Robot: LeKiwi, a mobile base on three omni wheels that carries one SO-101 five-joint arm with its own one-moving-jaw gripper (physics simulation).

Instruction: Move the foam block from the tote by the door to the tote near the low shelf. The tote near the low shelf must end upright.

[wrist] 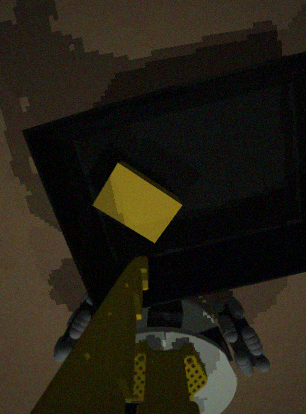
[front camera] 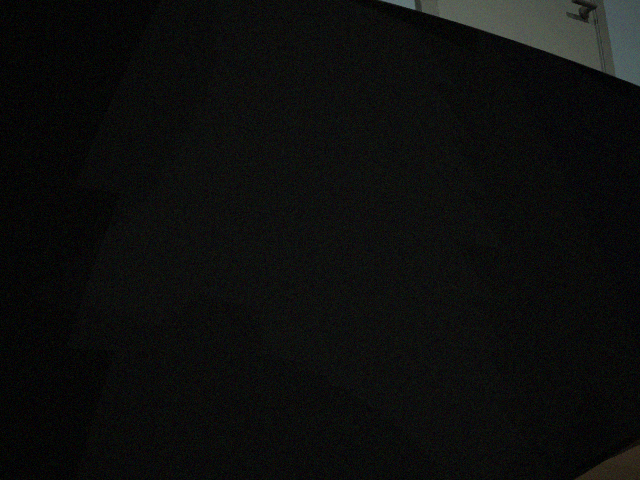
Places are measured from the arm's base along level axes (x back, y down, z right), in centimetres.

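Where they show: hand at its tool point: (wrist: 147,268); arm's base at its link origin: (wrist: 163,355).
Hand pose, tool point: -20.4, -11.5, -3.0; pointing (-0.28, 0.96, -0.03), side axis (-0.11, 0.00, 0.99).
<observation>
Things, the pixels of their top centre, and the offset from my tool point, as dx, dy, dz. "spot": a spot on its surface instead.
- yellow foam block at its top centre: (wrist: 137,205) +1.8, +15.7, -1.6
- black tote at its top centre: (front camera: 366,164) (wrist: 218,199) -0.6, +10.5, +6.1
- handle at a spot on its surface: (front camera: 584,11) spot: -87.0, -71.7, +112.5
The yellow foam block (wrist: 137,202) lies inside a black tote (front camera: 310,232) (wrist: 55,170), near its left end in the wrist view. The tote stands upright on the floor, close against the front of my base, and its dark wall fills most of the front view. My gripper (wrist: 144,262) is open and empty: one notched jaw shows in the wrist view, and the other has swung out of the picture. The visible tip points toward the block from over the tote's near side, apart from the block. The tote near the low shelf does not show in either view.
A pale door (front camera: 522,28) with a handle (front camera: 584,11) shows beyond the tote at the upper right of the front view. In the wrist view, my round white base plate (wrist: 220,375) and two dark wheels (wrist: 240,337) (wrist: 77,327) sit beside the tote's near wall. Brown floor surrounds the tote.
</observation>
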